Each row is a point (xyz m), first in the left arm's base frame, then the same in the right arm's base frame.
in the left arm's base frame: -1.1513 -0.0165 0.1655
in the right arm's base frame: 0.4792 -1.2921 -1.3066
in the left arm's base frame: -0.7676 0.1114 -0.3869
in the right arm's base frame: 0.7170 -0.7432 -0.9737
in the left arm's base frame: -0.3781 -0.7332 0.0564
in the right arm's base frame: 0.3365 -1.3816 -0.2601
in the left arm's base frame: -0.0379 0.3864 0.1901
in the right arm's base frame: -0.1943 -0.4700 -0.7840
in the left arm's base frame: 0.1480 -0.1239 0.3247
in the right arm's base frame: -0.2881 -0.8148 -0.3534
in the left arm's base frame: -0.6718 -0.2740 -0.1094
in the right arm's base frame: 0.5222 -1.1111 -0.7259
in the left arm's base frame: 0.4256 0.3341 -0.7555
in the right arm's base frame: 0.3706 0.1791 -0.1745
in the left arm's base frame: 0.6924 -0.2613 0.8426
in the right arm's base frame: -0.9652 -0.9018 -0.0108
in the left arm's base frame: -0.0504 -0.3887 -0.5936
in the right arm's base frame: 0.6362 -0.6554 -0.0832
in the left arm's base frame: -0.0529 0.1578 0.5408
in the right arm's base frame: -0.4286 -0.8140 -0.7364
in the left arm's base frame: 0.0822 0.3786 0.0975
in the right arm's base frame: -0.1762 -0.3720 -0.6694
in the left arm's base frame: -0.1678 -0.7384 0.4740
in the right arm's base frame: -0.1170 -1.4866 -0.2155
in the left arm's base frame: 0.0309 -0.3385 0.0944
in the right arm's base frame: 0.0105 -0.9150 -0.2368
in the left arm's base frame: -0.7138 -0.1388 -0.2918
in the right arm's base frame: 0.6656 -0.9446 -0.7967
